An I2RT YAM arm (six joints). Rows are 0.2 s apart.
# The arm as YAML. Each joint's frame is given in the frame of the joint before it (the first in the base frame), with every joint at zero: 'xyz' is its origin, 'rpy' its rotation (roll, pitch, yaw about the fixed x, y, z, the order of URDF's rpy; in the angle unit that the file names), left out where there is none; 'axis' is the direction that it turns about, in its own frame. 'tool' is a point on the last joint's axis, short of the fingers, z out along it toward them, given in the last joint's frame.
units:
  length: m
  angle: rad
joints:
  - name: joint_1
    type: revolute
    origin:
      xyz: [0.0, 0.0, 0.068]
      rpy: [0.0, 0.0, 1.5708]
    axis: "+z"
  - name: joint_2
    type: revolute
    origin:
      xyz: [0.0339, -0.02, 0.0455]
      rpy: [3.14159, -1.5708, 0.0]
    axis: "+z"
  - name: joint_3
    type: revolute
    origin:
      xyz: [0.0, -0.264, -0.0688]
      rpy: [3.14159, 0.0, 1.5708]
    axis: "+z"
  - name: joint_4
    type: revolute
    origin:
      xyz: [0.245, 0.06, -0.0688]
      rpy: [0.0, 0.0, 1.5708]
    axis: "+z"
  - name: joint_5
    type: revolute
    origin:
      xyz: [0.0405, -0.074, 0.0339]
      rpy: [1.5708, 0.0, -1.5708]
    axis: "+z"
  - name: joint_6
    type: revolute
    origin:
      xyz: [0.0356, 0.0, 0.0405]
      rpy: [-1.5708, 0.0, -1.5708]
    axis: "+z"
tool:
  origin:
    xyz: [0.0, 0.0, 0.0]
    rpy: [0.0, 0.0, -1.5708]
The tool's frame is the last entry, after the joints.
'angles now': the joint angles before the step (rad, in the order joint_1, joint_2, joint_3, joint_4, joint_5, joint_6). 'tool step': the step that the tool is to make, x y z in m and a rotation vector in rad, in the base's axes. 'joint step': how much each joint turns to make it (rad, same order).
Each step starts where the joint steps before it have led.
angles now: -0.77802, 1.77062, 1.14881, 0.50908, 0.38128, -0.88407
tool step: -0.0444, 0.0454, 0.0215, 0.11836, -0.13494, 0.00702
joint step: 0.00035, -0.27021, -0.17471, -0.15005, -0.03169, 0.18883
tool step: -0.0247, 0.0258, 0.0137, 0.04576, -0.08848, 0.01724
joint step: -0.00018, -0.15749, -0.07583, -0.08202, -0.03298, 0.09572
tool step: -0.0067, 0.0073, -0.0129, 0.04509, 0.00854, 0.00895
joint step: 0.00012, -0.03030, -0.05521, -0.02049, -0.01361, 0.02519
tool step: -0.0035, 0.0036, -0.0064, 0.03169, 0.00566, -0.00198
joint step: 0.00012, -0.01485, -0.02298, -0.02393, -0.00218, 0.01948
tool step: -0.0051, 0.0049, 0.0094, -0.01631, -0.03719, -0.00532
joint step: -0.00008, -0.03894, -0.00291, -0.00284, 0.00182, 0.01600
